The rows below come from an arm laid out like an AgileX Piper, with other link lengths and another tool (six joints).
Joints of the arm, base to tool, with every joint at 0 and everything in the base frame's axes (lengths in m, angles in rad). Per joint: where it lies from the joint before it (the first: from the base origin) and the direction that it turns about. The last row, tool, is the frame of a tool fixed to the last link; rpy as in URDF.
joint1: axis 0 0 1 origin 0.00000 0.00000 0.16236
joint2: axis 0 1 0 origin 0.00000 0.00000 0.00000
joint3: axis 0 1 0 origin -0.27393 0.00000 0.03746
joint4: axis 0.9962 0 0.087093 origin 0.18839 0.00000 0.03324
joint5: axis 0 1 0 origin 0.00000 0.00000 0.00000
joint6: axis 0.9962 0 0.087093 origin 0.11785 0.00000 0.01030
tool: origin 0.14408 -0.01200 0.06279 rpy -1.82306 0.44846 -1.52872
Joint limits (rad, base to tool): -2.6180..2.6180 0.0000..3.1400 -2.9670..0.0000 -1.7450..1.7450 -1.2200..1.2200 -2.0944..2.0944
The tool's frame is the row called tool.
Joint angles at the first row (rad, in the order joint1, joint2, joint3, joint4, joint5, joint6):
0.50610, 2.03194, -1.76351, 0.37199, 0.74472, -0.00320
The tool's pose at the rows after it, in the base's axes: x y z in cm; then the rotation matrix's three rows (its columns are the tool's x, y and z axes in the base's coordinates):
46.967 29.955 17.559; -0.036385 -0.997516 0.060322; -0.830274 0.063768 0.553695; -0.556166 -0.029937 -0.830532
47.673 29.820 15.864; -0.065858 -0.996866 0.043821; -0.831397 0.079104 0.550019; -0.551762 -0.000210 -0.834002
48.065 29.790 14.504; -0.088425 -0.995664 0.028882; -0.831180 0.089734 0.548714; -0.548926 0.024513 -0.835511
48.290 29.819 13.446; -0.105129 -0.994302 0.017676; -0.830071 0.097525 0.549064; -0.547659 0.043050 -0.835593
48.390 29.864 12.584; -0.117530 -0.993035 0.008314; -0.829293 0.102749 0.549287; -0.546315 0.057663 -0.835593
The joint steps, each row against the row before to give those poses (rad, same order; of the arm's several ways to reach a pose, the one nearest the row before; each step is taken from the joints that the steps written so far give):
-0.01435, 0.06217, -0.04480, 0.00284, 0.01283, 0.01450
-0.00978, 0.04950, -0.03201, 0.00463, 0.00873, 0.01010
-0.00554, 0.03683, -0.02090, 0.00626, 0.00521, 0.00713
-0.00283, 0.02680, -0.01156, 0.00702, -0.00012, 0.00415
-0.00121, 0.01965, -0.00508, 0.00639, -0.00238, 0.00195

